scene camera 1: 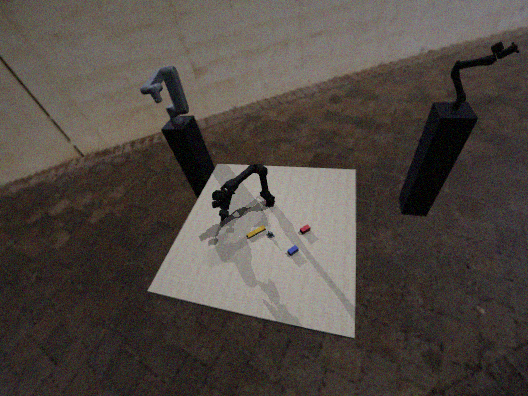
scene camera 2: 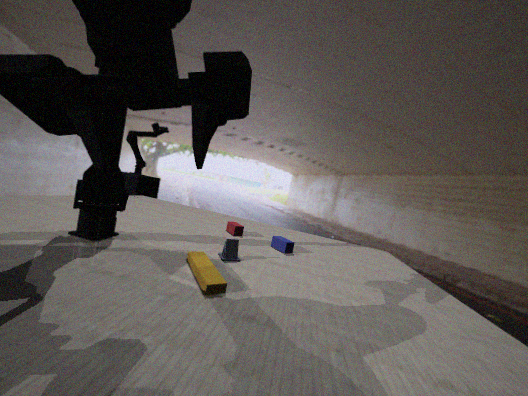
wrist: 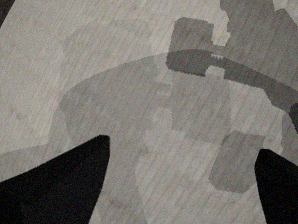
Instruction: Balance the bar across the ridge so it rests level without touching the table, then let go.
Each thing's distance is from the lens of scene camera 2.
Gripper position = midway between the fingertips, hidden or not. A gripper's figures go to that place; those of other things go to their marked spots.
my gripper (scene camera 2: 154, 172): 0.19 m
yellow bar (scene camera 2: 212, 282): 0.36 m
